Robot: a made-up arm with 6 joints.
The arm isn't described. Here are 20 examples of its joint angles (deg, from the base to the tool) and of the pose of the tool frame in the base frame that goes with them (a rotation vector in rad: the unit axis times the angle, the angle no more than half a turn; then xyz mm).
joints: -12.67 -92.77 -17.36 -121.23 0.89 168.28
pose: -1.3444 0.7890 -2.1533 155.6 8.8 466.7
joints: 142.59 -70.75 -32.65 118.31 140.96 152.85
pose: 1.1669 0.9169 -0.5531 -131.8 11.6 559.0
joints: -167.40 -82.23 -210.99 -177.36 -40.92 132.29
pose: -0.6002 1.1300 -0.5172 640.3 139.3 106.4
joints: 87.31 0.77 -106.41 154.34 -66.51 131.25
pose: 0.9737 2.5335 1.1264 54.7 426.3 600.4
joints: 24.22 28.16 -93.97 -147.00 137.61 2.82
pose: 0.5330 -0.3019 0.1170 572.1 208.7 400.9
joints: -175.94 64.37 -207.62 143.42 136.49 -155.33
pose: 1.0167 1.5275 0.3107 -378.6 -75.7 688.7
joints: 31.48 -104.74 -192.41 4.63 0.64 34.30
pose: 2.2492 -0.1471 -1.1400 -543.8 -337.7 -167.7
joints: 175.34 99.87 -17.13 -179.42 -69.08 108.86
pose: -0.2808 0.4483 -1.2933 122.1 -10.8 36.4
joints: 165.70 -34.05 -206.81 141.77 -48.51 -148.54
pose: -0.4193 0.4008 -0.0954 488.4 -71.8 634.4
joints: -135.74 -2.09 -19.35 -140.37 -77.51 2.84
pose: 2.5877 0.2653 1.5391 -120.3 -183.6 137.0
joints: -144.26 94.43 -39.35 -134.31 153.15 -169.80
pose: 0.4867 -1.2246 -0.1618 -66.3 18.3 -211.0
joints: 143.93 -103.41 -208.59 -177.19 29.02 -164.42
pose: 1.2731 2.5050 -0.0407 479.5 -350.1 -206.0
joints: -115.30 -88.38 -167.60 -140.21 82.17 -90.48
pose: -0.4811 -2.4143 -0.6652 294.2 708.4 239.4
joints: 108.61 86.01 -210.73 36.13 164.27 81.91
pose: 2.1172 1.1788 -0.3906 -214.5 513.7 407.3
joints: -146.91 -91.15 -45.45 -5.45 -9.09 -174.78
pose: 0.7559 0.2458 -2.4638 57.7 30.7 693.1
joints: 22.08 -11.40 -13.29 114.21 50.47 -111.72
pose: -2.0282 -0.5589 -0.6804 267.5 125.9 71.7
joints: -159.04 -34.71 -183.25 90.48 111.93 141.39
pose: 0.0801 2.3868 -1.7307 455.4 89.5 741.0
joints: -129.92 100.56 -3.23 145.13 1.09 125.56
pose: -1.3882 0.5233 -0.5649 120.7 188.5 106.0
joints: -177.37 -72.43 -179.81 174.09 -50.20 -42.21
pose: 0.4114 0.2960 2.3615 645.6 38.2 447.3
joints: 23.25 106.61 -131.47 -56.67 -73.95 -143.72
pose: -0.8871 1.5063 1.2258 464.6 269.2 -219.7
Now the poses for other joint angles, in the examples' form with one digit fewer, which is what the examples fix.
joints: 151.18 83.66 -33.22 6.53 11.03 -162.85
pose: 2.367 -1.183 1.568 14 -3 -234
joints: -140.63 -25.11 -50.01 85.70 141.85 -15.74
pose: -1.134 1.059 -1.312 -208 -274 454
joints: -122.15 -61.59 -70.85 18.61 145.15 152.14
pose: 1.909 2.269 0.399 -9 -62 653
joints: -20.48 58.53 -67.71 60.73 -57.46 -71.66
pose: 2.068 -0.255 0.438 405 -228 -81
